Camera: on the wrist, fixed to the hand. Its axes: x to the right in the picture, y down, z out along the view.
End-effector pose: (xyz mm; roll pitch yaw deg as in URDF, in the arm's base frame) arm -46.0 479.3 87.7 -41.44 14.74 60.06
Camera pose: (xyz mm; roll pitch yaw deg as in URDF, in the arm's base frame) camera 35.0 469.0 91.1 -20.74 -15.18 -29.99
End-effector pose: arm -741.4 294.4 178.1 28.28 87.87 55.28
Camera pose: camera -748.6 219.5 146.0 -95.28 -2.12 -89.81
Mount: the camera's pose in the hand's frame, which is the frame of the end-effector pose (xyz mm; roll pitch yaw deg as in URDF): 29.6 -64.0 -41.4 -8.45 26.68 -94.33
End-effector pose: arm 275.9 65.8 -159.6 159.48 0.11 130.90
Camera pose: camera 200.2 39.5 -143.3 173.19 -6.22 -135.22
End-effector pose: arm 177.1 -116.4 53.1 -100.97 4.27 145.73
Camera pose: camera 164.4 -73.3 121.4 -8.52 -74.26 56.62
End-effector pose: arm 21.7 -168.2 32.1 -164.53 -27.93 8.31
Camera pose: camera 13.9 -118.2 96.3 135.71 -34.10 125.13
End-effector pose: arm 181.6 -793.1 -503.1 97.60 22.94 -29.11
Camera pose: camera 209.8 -752.1 -568.0 -146.23 47.08 95.14
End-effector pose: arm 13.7 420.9 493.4 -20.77 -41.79 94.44
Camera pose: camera 85.5 459.3 501.2 35.15 7.03 5.53
